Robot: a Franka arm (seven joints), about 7 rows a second.
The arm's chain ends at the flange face. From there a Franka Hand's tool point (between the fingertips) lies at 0.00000 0.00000 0.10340 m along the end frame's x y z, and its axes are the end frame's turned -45 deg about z.
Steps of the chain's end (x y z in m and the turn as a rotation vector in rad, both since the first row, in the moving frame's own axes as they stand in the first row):
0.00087 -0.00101 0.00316 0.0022 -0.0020 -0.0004
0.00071 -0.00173 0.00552 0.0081 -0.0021 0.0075
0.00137 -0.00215 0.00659 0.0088 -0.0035 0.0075
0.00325 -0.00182 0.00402 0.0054 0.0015 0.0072
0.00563 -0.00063 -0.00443 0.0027 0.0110 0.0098
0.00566 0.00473 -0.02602 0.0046 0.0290 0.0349
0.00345 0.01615 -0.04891 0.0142 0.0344 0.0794
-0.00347 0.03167 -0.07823 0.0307 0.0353 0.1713
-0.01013 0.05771 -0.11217 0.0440 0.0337 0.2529
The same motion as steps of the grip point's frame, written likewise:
0.00134 -0.00041 0.00316 0.0030 0.0001 -0.0004
0.00217 -0.00147 0.00552 0.0072 0.0042 0.0075
0.00288 -0.00145 0.00659 0.0087 0.0037 0.0075
0.00409 0.00073 0.00402 0.0028 0.0049 0.0072
0.00543 0.00415 -0.00444 -0.0059 0.0097 0.0098
0.00308 0.00917 -0.02606 -0.0173 0.0238 0.0349
-0.00549 0.01548 -0.04898 -0.0143 0.0344 0.0794
-0.02008 0.02069 -0.07834 -0.0033 0.0467 0.1713
-0.04226 0.03361 -0.11233 0.0073 0.0549 0.2529

